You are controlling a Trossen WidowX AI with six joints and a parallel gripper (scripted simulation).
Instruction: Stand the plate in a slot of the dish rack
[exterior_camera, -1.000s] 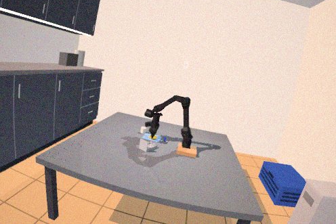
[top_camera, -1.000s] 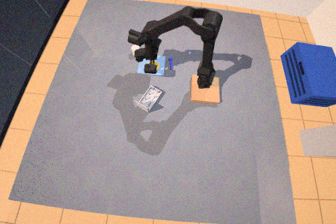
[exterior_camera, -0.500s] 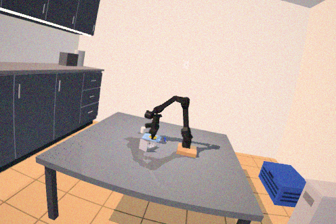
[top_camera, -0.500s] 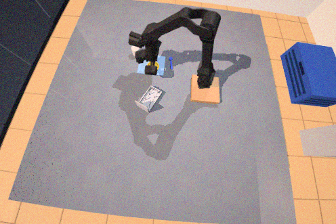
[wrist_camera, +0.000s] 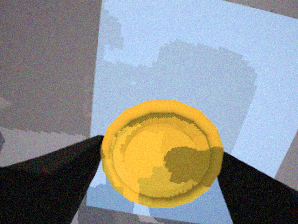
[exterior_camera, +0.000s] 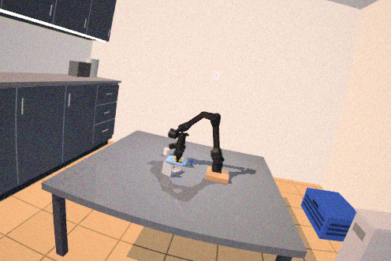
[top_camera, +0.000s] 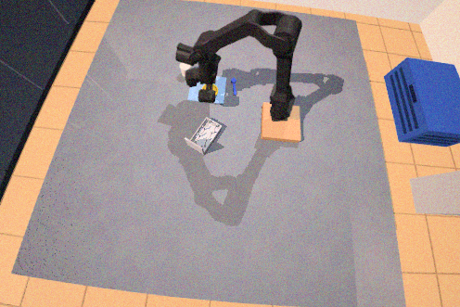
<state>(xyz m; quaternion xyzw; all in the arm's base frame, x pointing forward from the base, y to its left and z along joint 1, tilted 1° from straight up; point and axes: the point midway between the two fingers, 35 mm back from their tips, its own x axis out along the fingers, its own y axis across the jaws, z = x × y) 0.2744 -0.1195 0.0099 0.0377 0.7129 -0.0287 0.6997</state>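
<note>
Now: gripper tip 10 mm short of the light blue mat, 20 mm to the left of it and 10 mm above it. Round my gripper tip: yellow plate: 10 mm above; then blue spoon: 100 mm behind, 40 mm to the right, 10 mm below; then white cup: 100 mm ahead, 110 mm to the right, 10 mm above.
</note>
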